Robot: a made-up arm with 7 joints. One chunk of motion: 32 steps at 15 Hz.
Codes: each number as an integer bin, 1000 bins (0 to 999) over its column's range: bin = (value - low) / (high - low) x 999, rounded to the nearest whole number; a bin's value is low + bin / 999 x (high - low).
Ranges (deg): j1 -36..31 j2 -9..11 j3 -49..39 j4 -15..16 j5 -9..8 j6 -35..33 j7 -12..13
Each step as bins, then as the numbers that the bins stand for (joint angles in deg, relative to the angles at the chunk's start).
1 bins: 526 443 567 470 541 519 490
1 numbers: -0.72 -0.13 0.95 -0.42 0.21 0.33 0.26
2 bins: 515 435 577 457 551 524 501
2 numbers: -1.46 -0.29 1.83 -0.82 0.38 0.67 0.54
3 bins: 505 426 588 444 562 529 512
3 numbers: -2.13 -0.47 2.80 -1.22 0.56 1.01 0.81
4 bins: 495 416 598 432 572 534 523
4 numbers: -2.80 -0.67 3.68 -1.59 0.73 1.35 1.09
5 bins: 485 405 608 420 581 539 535
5 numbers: -3.47 -0.89 4.56 -1.97 0.89 1.69 1.39
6 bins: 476 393 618 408 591 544 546
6 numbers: -4.08 -1.13 5.44 -2.34 1.06 2.03 1.66
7 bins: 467 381 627 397 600 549 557
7 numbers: -4.68 -1.37 6.23 -2.68 1.21 2.37 1.94
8 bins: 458 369 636 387 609 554 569
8 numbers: -5.28 -1.61 7.02 -2.99 1.36 2.71 2.24
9 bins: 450 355 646 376 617 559 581
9 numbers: -5.82 -1.89 7.90 -3.33 1.50 3.05 2.54
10 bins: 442 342 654 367 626 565 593
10 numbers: -6.36 -2.15 8.61 -3.61 1.65 3.46 2.84
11 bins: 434 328 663 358 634 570 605
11 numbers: -6.89 -2.43 9.40 -3.89 1.79 3.80 3.14
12 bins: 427 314 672 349 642 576 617
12 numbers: -7.36 -2.71 10.20 -4.17 1.92 4.21 3.44
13 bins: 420 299 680 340 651 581 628
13 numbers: -7.83 -3.01 10.90 -4.45 2.08 4.55 3.72
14 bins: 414 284 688 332 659 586 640
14 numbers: -8.23 -3.31 11.60 -4.70 2.21 4.89 4.02
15 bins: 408 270 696 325 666 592 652
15 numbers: -8.64 -3.59 12.31 -4.91 2.33 5.30 4.32
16 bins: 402 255 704 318 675 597 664
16 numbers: -9.04 -3.89 13.01 -5.13 2.49 5.64 4.62
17 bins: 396 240 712 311 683 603 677
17 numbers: -9.44 -4.20 13.72 -5.35 2.62 6.05 4.94
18 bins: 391 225 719 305 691 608 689
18 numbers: -9.78 -4.50 14.34 -5.54 2.76 6.39 5.24
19 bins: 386 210 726 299 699 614 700
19 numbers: -10.11 -4.80 14.95 -5.72 2.89 6.79 5.52
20 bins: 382 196 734 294 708 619 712
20 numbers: -10.38 -5.08 15.66 -5.88 3.05 7.13 5.82
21 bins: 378 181 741 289 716 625 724
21 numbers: -10.65 -5.38 16.27 -6.03 3.18 7.54 6.12
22 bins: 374 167 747 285 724 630 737
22 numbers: -10.92 -5.66 16.80 -6.16 3.32 7.88 6.44
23 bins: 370 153 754 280 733 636 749
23 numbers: -11.19 -5.94 17.42 -6.31 3.47 8.29 6.74
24 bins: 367 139 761 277 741 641 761
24 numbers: -11.39 -6.22 18.04 -6.40 3.61 8.63 7.04
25 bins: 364 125 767 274 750 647 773
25 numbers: -11.59 -6.50 18.56 -6.50 3.76 9.04 7.34
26 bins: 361 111 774 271 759 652 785
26 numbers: -11.79 -6.78 19.18 -6.59 3.92 9.38 7.64
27 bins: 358 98 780 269 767 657 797
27 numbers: -11.99 -7.04 19.71 -6.65 4.05 9.72 7.94
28 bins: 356 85 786 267 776 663 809
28 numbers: -12.12 -7.30 20.24 -6.71 4.21 10.13 8.25
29 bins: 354 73 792 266 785 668 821
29 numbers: -12.26 -7.54 20.77 -6.75 4.36 10.47 8.55
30 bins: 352 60 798 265 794 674 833
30 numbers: -12.39 -7.80 21.29 -6.78 4.51 10.88 8.85
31 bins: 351 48 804 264 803 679 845
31 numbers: -12.46 -8.04 21.82 -6.81 4.66 11.22 9.15
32 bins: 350 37 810 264 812 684 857
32 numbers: -12.53 -8.26 22.35 -6.81 4.82 11.56 9.45
